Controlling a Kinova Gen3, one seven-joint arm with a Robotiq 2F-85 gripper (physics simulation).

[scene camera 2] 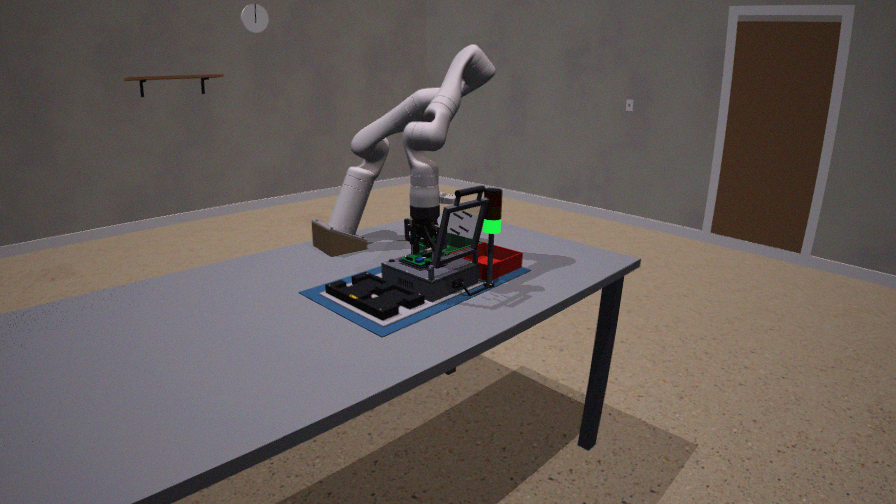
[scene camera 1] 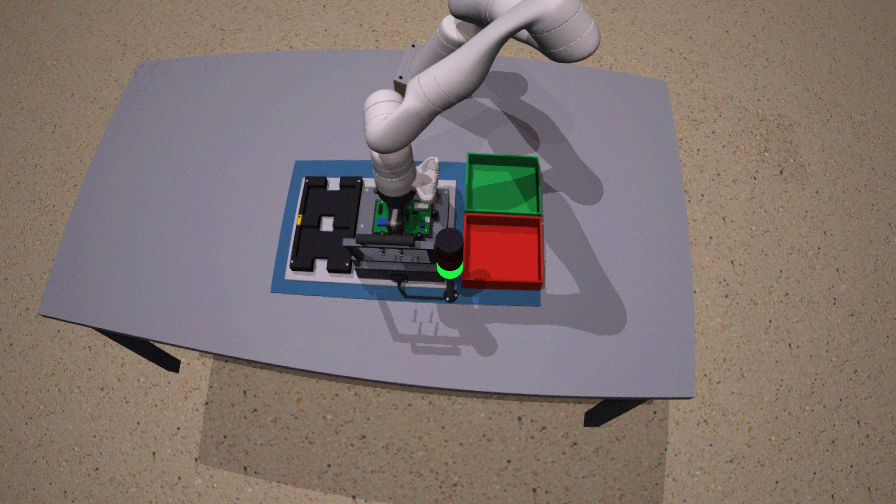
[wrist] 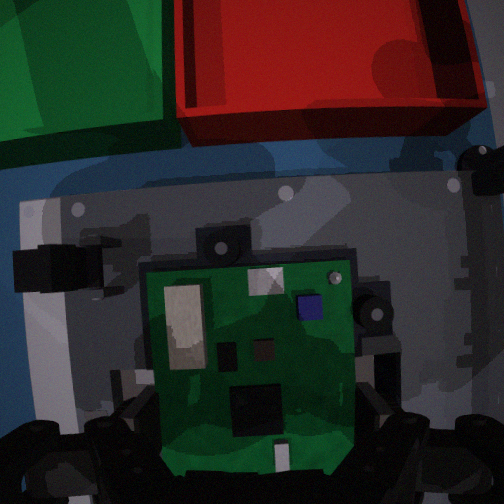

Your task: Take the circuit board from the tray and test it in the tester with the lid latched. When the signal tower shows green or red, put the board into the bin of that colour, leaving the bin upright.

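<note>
The green circuit board [wrist: 252, 365] lies in the tester's nest [scene camera 1: 401, 244]. It also shows in scene camera 1 [scene camera 1: 404, 218]. The tester lid [scene camera 2: 462, 225] stands raised and unlatched. My gripper [wrist: 255, 400] points straight down over the board, with a finger against each long side, shut on it. The signal tower [scene camera 1: 449, 253] at the tester's front right corner is lit green [scene camera 2: 493, 225]. The green bin [scene camera 1: 503, 184] and the red bin [scene camera 1: 502, 250] stand upright and empty to the right of the tester. The black tray [scene camera 1: 325, 222] on the left is empty.
Tray, tester and bins sit on a blue mat [scene camera 1: 407, 294] in the middle of the grey table. The raised lid and the tower stand close beside my wrist. A cable [scene camera 1: 419, 291] runs along the front of the tester to the tower's base.
</note>
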